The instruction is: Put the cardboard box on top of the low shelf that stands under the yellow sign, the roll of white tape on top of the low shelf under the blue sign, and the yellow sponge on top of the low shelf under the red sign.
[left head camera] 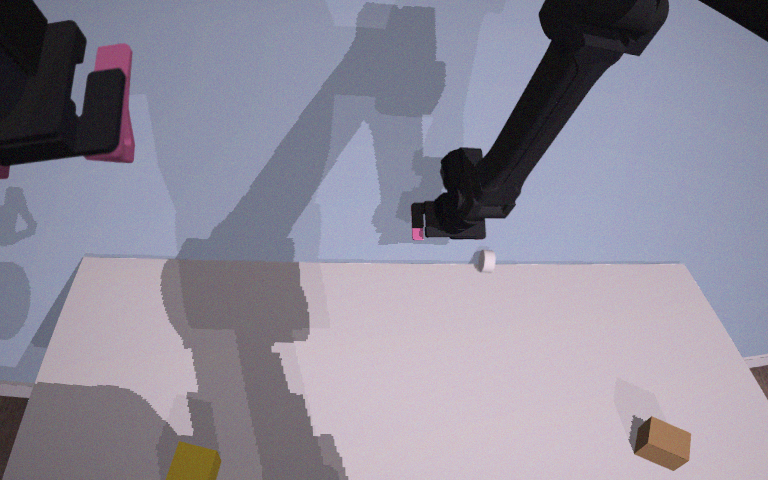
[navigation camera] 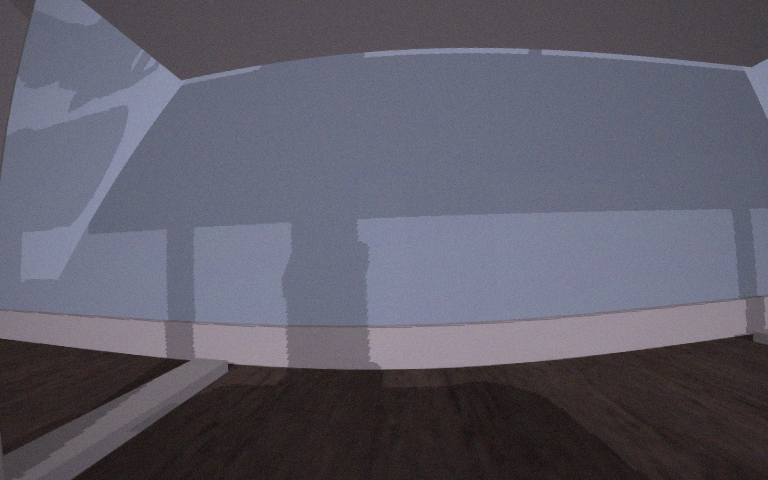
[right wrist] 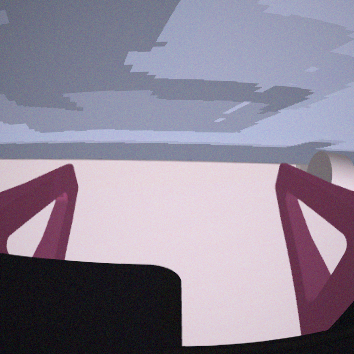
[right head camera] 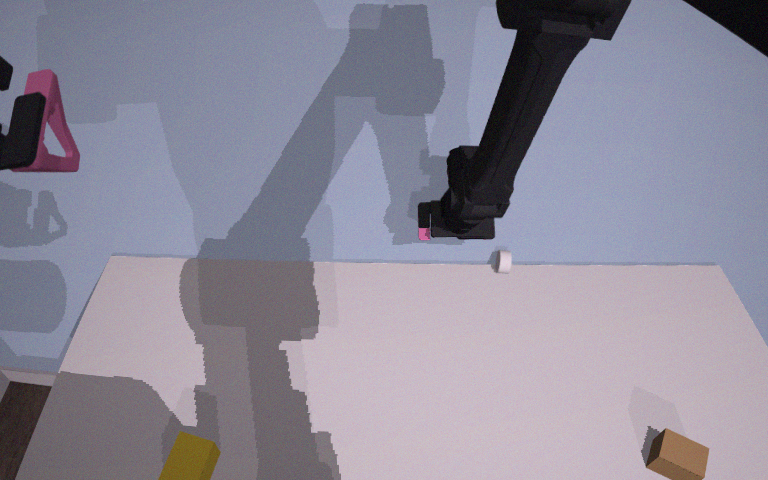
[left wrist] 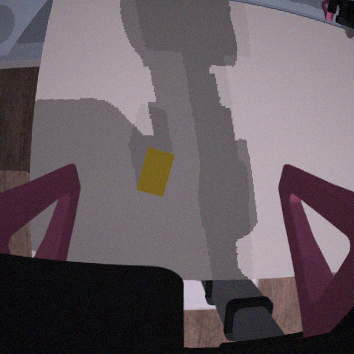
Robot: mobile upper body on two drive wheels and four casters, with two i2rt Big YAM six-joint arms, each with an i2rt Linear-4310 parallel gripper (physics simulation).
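Frame: origin at the left arm's base, x right, y ahead, z up, level; centimetres.
Where they show: left gripper, fingertip midpoint: (left head camera: 67, 161) (right head camera: 27, 171) (left wrist: 178, 175); right gripper, fingertip midpoint: (left head camera: 438, 228) (right wrist: 176, 174) (right head camera: 449, 228) (left wrist: 336, 8).
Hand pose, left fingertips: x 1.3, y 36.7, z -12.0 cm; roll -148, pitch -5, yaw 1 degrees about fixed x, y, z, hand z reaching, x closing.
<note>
Each offset is from my left fingertips to the top centre of the thing. Level surfaces: height alone.
The yellow sponge {dy -2.5, dx -0.7, dz -52.7 cm} (left head camera: 192, 463) (right head camera: 188, 457) (left wrist: 155, 171) lies at the lower left of the white table {dz -57.1 cm} (left head camera: 453, 362) (right head camera: 453, 362) (left wrist: 280, 125) (right wrist: 150, 230). The cardboard box {dy -5.8, dx +81.1, dz -52.2 cm} (left head camera: 663, 443) (right head camera: 678, 454) is at the lower right. The roll of white tape {dy +42.4, dx +58.0, dz -52.2 cm} (left head camera: 487, 260) (right head camera: 504, 261) (right wrist: 341, 171) stands on its side at the table's far edge. My left gripper (left head camera: 59, 161) (left wrist: 178, 175) is open and empty, above the sponge's side of the table. My right gripper (left head camera: 450, 233) (right head camera: 457, 233) (right wrist: 176, 174) is open and empty; in its wrist view the tape is behind the right finger. Low shelves and coloured signs do not show.
A blue-grey wall (left head camera: 651, 169) (right head camera: 651, 169) (navigation camera: 538, 260) rises behind the table. In the navigation camera a pale bar (navigation camera: 164, 401) runs low across the dark wooden floor {dz -129.2 cm} (navigation camera: 424, 424) at the left. Large arm shadows fall over the wall and table.
</note>
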